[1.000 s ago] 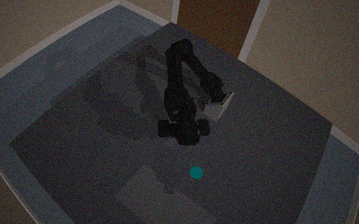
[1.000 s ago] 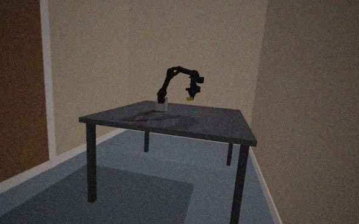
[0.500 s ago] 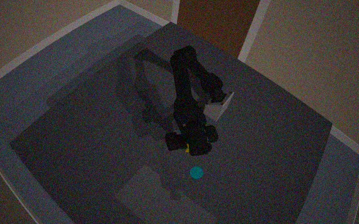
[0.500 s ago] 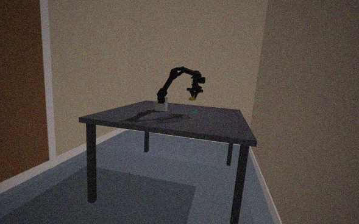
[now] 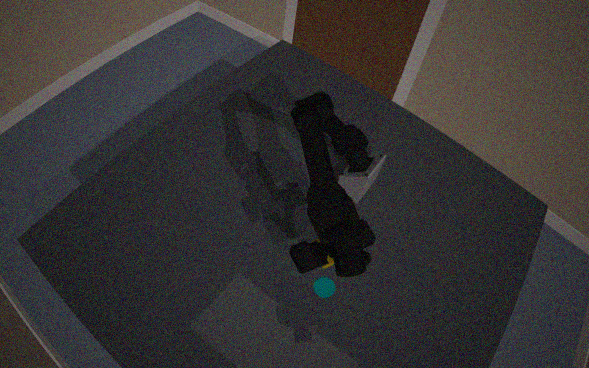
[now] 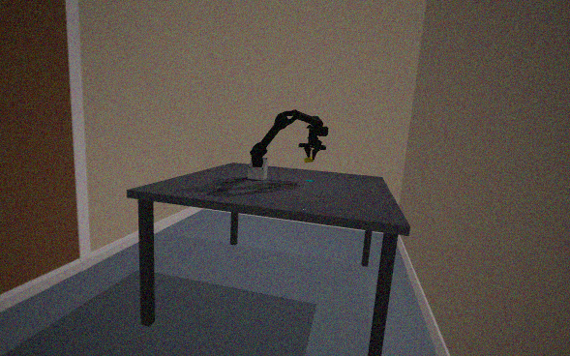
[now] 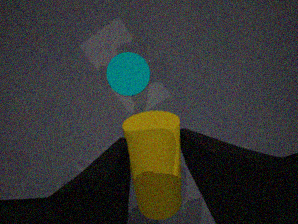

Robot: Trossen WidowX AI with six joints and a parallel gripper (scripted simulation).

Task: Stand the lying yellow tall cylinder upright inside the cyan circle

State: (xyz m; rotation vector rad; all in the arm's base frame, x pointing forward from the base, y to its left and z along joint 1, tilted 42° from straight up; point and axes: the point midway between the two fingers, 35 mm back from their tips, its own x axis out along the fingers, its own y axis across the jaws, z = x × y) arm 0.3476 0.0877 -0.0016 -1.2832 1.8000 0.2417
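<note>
My gripper tip is now 15 cm above the cyan circle and 3 cm to the right of it. Round my gripper tip: yellow tall cylinder 2 cm to the right, 1 cm behind.
</note>
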